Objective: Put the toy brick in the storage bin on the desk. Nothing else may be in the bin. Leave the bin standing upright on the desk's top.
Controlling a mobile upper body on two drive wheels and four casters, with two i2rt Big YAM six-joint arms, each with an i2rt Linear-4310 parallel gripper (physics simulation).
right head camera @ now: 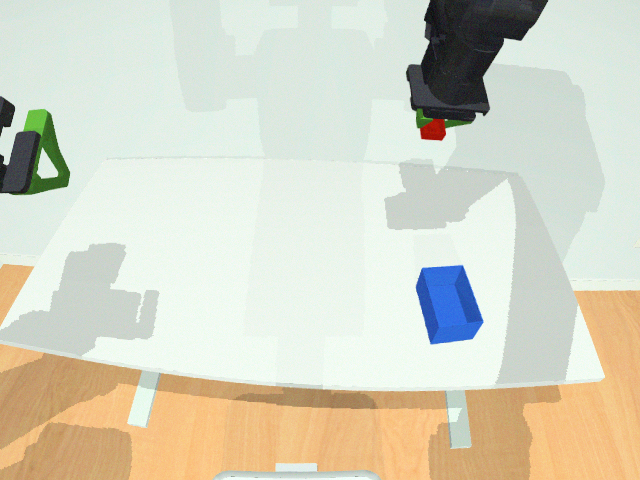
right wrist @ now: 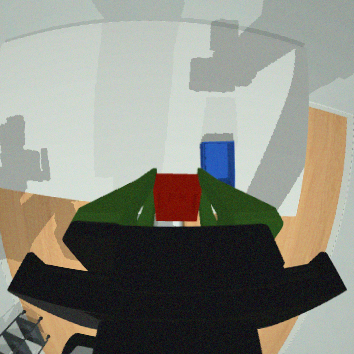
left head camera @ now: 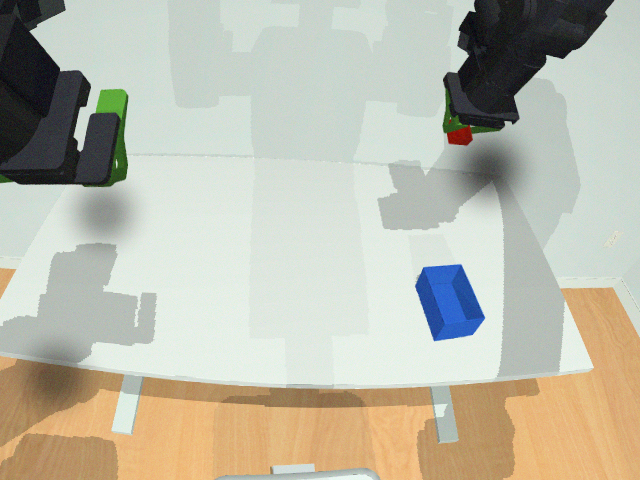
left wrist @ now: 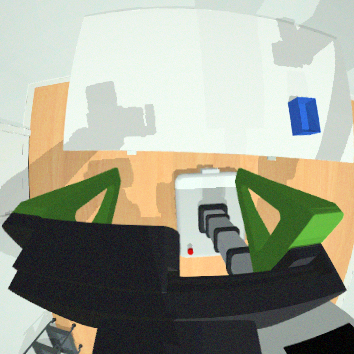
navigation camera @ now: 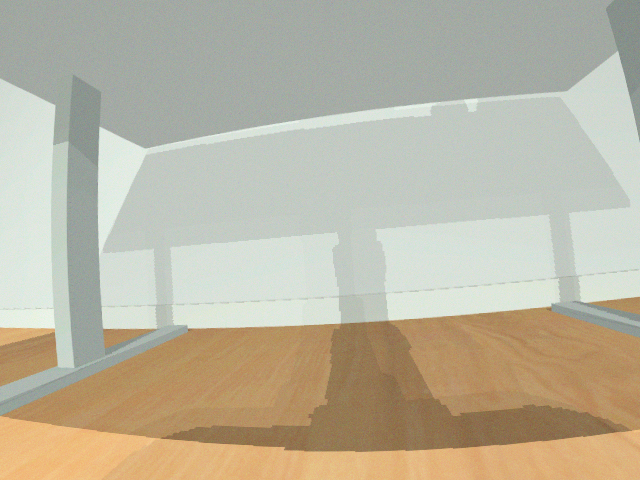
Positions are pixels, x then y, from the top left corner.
my left gripper: right head camera; left head camera; left wrist 177, 173; not seen in the right wrist view (out of frame); not seen in the navigation camera view (out of frame)
my right gripper: right head camera 428, 125; right wrist 176, 174; left head camera 453, 130; not seen in the left wrist view (out of frame); not seen in the navigation camera view (out of frame)
blue storage bin: right head camera; right wrist; left head camera 452, 310; left wrist 303, 114; not seen in the navigation camera view (out of frame)
same spot on blue storage bin: point(right wrist: 216, 157) = point(right head camera: 444, 303)
same spot on my left gripper: point(left head camera: 95, 166) = point(right head camera: 17, 177)
